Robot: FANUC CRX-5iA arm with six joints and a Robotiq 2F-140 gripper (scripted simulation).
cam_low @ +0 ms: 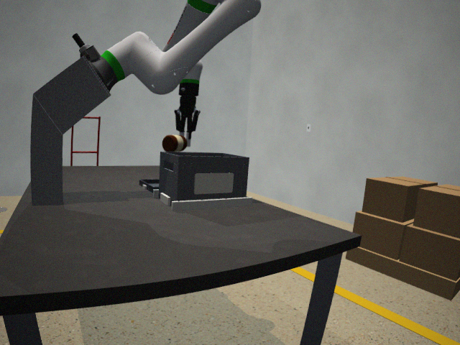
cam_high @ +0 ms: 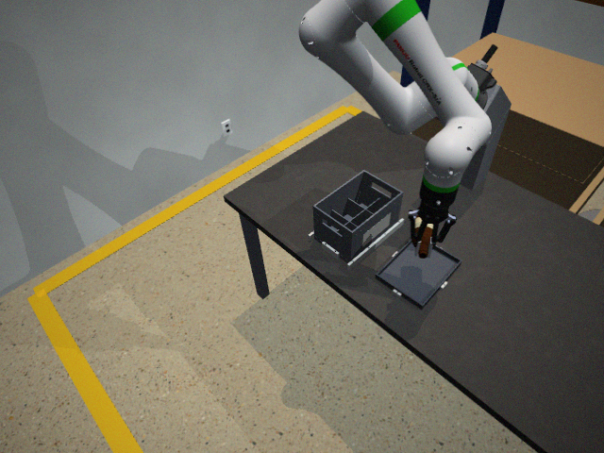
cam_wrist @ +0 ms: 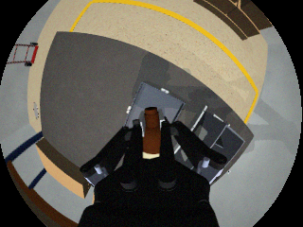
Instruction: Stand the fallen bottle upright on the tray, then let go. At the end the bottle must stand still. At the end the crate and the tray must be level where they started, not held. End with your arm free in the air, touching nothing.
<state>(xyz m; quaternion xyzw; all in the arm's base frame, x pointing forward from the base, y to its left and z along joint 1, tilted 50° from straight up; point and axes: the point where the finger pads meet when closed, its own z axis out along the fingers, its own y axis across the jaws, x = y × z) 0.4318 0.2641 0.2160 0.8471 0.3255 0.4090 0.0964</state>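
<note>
The brown bottle is 4 cm to the right of my hand, 4 cm behind it and 2 cm below it. The rest, counted from my hand: dark crate 32 cm to the right, 13 cm below, 1 cm ahead; then dark tray 21 cm below, 6 cm behind, 4 cm to the right.
</note>
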